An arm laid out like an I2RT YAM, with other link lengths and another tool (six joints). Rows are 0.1 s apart.
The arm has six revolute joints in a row. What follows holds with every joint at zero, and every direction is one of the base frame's.
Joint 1 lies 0.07 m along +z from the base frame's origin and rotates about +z.
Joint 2 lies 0.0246 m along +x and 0.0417 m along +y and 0.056 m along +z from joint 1 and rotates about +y.
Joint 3 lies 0.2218 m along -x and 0.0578 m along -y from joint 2 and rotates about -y.
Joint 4 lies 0.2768 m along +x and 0.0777 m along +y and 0.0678 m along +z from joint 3 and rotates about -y.
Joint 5 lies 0.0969 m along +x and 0.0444 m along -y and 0.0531 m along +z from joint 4 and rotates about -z.
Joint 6 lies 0.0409 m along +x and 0.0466 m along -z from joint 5 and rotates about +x.
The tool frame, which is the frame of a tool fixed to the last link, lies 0.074 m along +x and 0.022 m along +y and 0.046 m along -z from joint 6; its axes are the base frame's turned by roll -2.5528, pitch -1.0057 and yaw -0.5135 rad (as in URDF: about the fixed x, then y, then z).
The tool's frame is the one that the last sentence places.
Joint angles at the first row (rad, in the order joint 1, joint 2, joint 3, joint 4, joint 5, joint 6):
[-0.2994, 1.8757, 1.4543, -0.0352, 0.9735, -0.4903]
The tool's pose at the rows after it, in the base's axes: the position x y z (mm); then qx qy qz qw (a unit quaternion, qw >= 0):
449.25 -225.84 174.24 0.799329 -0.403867 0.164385 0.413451
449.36 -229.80 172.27 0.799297 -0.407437 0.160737 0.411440
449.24 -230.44 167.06 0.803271 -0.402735 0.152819 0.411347
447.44 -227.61 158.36 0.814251 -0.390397 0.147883 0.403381
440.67 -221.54 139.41 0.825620 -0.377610 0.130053 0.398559
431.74 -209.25 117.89 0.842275 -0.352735 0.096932 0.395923
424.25 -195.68 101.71 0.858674 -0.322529 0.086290 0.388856
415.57 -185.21 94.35 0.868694 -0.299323 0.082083 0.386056
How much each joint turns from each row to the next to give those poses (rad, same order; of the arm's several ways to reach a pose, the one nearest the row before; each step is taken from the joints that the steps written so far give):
[-0.0091, 0.0121, 0.0168, -0.0206, 0.0000, 0.0102]
[-0.0085, 0.0121, 0.0144, -0.0140, -0.0034, 0.0100]
[-0.0021, 0.0105, 0.0034, -0.0111, -0.0067, -0.0016]
[0.0000, -0.0076, -0.0258, -0.0042, -0.0316, 0.0014]
[0.0045, -0.0052, -0.0488, -0.0087, -0.0176, 0.0087]
[0.0161, -0.0006, -0.0406, -0.0472, -0.0162, 0.0037]
[0.0188, -0.0276, -0.0762, 0.0173, -0.0373, -0.0190]
[0.0147, -0.0416, -0.0718, 0.0205, -0.0247, -0.0233]

